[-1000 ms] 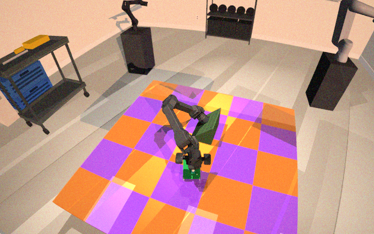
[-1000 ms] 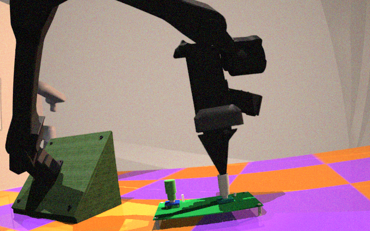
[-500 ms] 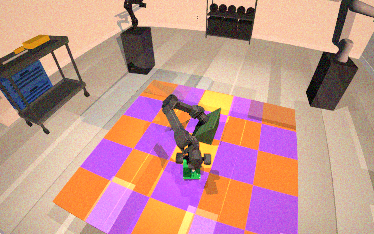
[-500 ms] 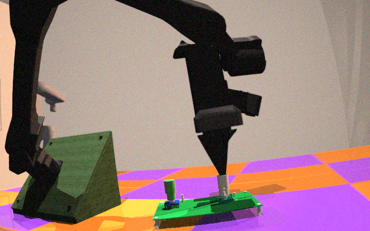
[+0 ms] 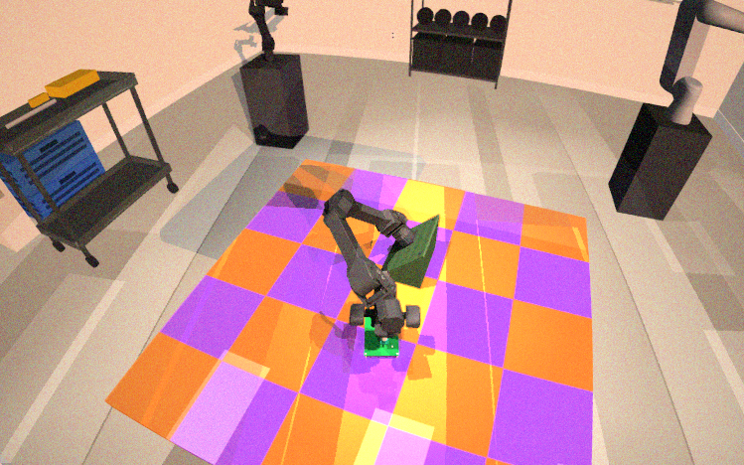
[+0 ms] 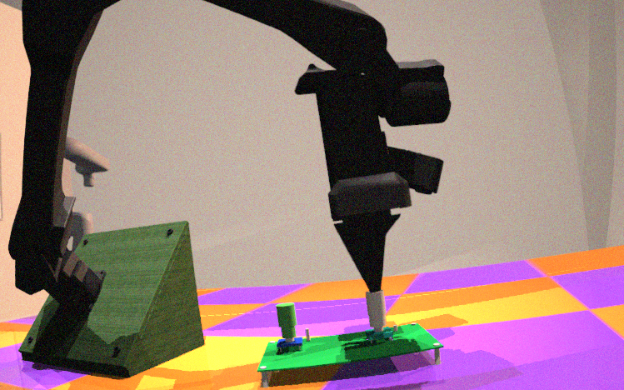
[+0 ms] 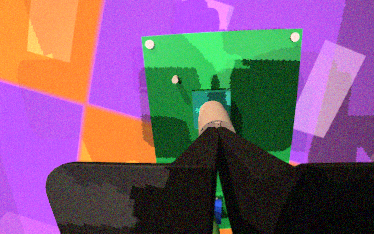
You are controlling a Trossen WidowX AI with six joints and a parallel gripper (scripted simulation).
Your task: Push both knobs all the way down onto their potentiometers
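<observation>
The white knob lies 10 mm below my gripper tip.
</observation>
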